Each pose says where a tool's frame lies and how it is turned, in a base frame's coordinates. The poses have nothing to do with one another.
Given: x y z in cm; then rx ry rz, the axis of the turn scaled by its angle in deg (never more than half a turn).
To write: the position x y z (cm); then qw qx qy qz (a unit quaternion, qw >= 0). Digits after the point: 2 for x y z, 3 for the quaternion.
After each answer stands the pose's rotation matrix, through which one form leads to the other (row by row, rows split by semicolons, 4 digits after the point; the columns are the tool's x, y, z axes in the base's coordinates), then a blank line. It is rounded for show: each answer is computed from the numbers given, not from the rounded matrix.
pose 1, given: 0.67 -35.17 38.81 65.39 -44.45 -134.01
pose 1, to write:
0.67 -35.17 38.81 0.211 0.411 -0.279 -0.842
-0.5732 0.1265 -0.8096; -0.5852 -0.7547 0.2965; -0.5735 0.6437 0.5066

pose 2, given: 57.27 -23.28 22.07 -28.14 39.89 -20.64
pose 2, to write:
57.27 -23.28 22.07 0.895 -0.237 0.336 -0.174
0.7141 0.1519 0.6834; -0.4701 0.8274 0.3073; -0.5188 -0.5407 0.6622

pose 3, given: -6.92 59.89 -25.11 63.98 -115.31 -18.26
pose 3, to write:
-6.92 59.89 -25.11 0.398 0.441 -0.795 -0.126
-0.2948 -0.6007 -0.7431; -0.8009 0.5795 -0.1507; 0.5212 0.5508 -0.6520

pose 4, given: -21.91 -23.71 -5.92 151.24 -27.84 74.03
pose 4, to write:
-21.91 -23.71 -5.92 0.081 0.883 -0.163 0.432
0.5733 -0.3575 0.7372; -0.2169 -0.9339 -0.2842; 0.7901 0.0031 -0.6130

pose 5, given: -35.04 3.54 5.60 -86.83 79.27 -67.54
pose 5, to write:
-35.04 3.54 5.60 0.378 -0.593 0.541 -0.461
-0.0113 -0.2933 0.9560; -0.9904 -0.1284 -0.0511; 0.1377 -0.9474 -0.2890

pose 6, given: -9.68 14.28 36.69 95.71 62.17 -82.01
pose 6, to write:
-9.68 14.28 36.69 0.338 0.641 0.416 -0.549
0.0498 0.9047 -0.4231; 0.1630 -0.4253 -0.8903; -0.9854 -0.0246 -0.1686

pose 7, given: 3.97 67.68 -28.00 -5.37 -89.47 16.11
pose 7, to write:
3.97 67.68 -28.00 0.700 -0.042 -0.701 0.126
-0.0151 -0.1179 -0.9929; 0.2359 0.9646 -0.1181; 0.9717 -0.2360 0.0133

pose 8, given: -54.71 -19.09 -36.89 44.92 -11.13 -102.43
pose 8, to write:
-54.71 -19.09 -36.89 0.556 0.332 -0.082 -0.757
-0.1605 0.7879 -0.5945; -0.8972 -0.3675 -0.2449; -0.4114 0.4941 0.7659

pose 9, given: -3.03 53.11 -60.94 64.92 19.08 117.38
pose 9, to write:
-3.03 53.11 -60.94 0.379 0.443 0.130 0.802
-0.3198 -0.4918 0.8099; 0.7230 -0.6791 -0.1269; 0.6124 0.5449 0.5727

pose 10, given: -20.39 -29.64 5.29 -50.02 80.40 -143.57
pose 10, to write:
-20.39 -29.64 5.29 0.070 -0.290 0.466 -0.833
-0.8219 -0.1542 0.5484; -0.3870 -0.5553 -0.7361; 0.4180 -0.8172 0.3967

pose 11, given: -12.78 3.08 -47.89 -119.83 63.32 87.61
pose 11, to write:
-12.78 3.08 -47.89 0.162 -0.733 0.387 0.536
0.1262 -0.7407 -0.6598; -0.3941 -0.6478 0.6519; -0.9104 0.1778 -0.3737

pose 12, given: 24.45 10.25 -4.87 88.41 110.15 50.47
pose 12, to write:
24.45 10.25 -4.87 0.259 0.569 0.709 0.325
-0.2176 0.6394 0.7374; 0.9760 0.1404 0.1663; 0.0028 0.7559 -0.6547

